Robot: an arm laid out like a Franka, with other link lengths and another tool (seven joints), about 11 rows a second.
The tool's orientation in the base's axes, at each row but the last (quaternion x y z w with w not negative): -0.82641, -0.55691, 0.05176, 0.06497; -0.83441, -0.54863, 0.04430, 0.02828; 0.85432, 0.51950, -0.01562, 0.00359; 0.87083, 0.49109, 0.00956, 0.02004; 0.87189, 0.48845, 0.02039, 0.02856; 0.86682, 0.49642, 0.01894, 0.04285; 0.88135, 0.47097, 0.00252, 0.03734
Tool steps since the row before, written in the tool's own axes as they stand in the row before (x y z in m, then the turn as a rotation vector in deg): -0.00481, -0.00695, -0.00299, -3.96, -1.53, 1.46; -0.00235, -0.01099, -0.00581, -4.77, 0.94, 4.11; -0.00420, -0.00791, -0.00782, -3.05, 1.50, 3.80; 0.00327, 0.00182, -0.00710, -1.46, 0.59, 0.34; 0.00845, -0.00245, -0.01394, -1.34, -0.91, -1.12; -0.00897, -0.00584, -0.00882, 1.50, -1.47, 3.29; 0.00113, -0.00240, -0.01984, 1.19, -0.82, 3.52
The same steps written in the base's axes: -0.00768, -0.00203, 0.00416, -3.11, -3.03, -1.14; -0.01035, 0.00221, 0.00693, -1.45, -4.76, -3.97; -0.00877, 0.00009, 0.00802, -0.16, -3.48, -3.72; 0.00299, 0.00204, 0.00716, -0.24, -1.56, -0.31; 0.00144, 0.00890, 0.01380, -1.54, -0.64, 1.04; -0.01022, -0.00430, 0.00832, -0.26, 1.85, -3.43; -0.00215, 0.00353, 0.01959, 0.12, 1.22, -3.60
